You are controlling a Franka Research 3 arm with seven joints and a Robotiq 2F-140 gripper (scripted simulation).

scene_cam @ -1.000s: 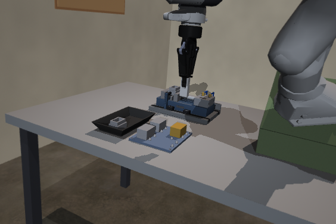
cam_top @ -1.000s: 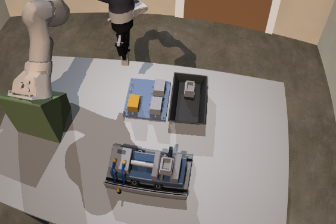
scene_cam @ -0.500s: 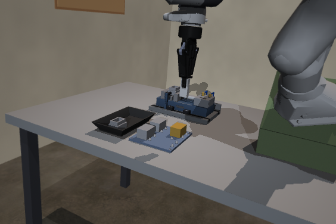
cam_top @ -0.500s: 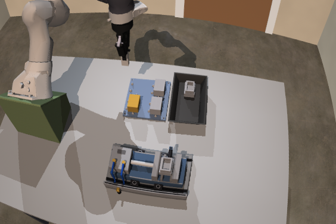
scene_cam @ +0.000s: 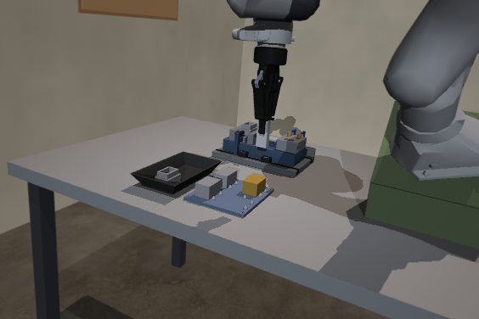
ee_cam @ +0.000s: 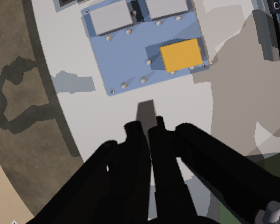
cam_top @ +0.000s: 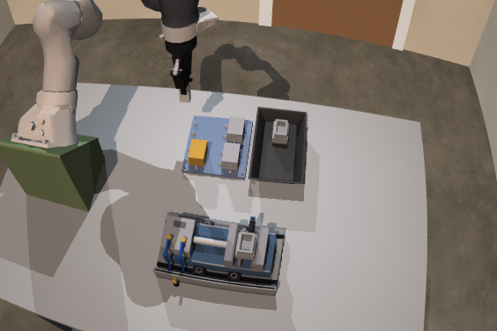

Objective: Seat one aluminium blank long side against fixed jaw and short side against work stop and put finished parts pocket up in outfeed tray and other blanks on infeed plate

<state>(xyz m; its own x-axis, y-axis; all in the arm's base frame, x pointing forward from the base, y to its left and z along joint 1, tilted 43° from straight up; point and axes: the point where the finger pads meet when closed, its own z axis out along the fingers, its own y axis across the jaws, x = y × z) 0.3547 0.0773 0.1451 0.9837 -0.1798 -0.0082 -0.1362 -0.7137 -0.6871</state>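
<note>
Now: the brass blank 17 cm below my hand, 7 cm to the right of it and 3 cm ahead of it. Also, from my hand: blue vise (36 cm to the right, 15 cm below, 10 cm ahead); aluminium blank (17 cm below, 12 cm ahead, 8 cm to the right).
</note>
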